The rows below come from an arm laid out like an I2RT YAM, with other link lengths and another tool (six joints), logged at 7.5 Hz.
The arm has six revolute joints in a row. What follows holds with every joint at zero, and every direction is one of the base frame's.
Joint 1 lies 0.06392 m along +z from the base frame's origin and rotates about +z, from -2.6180 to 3.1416 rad.
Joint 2 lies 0.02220 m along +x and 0.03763 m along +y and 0.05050 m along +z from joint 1 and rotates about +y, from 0.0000 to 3.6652 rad.
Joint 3 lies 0.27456 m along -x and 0.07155 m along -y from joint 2 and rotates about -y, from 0.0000 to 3.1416 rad.
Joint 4 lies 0.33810 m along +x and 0.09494 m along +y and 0.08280 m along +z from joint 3 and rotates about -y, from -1.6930 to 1.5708 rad.
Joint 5 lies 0.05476 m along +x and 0.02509 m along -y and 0.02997 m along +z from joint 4 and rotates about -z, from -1.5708 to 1.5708 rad.
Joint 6 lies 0.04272 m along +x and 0.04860 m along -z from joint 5 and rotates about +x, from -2.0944 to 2.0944 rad.
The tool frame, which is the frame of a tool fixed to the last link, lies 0.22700 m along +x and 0.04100 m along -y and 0.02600 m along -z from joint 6; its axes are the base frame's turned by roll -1.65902, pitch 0.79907 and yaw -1.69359 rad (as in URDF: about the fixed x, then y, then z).
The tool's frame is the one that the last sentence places.
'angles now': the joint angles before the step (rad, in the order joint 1, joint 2, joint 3, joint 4, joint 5, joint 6). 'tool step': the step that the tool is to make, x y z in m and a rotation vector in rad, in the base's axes. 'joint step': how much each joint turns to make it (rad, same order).
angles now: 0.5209 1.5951 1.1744 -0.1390 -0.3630 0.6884
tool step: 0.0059 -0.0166 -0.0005 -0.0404 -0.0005 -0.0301
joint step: -0.0128 -0.0084 0.0117 -0.0469 0.0337 -0.0217
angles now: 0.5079 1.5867 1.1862 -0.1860 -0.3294 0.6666
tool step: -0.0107 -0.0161 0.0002 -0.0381 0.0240 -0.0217
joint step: -0.0019 -0.0399 -0.0091 -0.0723 0.0287 -0.0068
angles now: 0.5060 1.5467 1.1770 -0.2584 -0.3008 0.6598
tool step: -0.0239 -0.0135 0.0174 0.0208 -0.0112 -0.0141
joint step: 0.0000 -0.1278 -0.0843 -0.0179 0.0042 0.0194
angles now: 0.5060 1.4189 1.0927 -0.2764 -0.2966 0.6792
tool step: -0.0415 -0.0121 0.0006 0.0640 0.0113 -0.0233
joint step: 0.0089 -0.1860 -0.1767 0.0335 -0.0068 0.0722
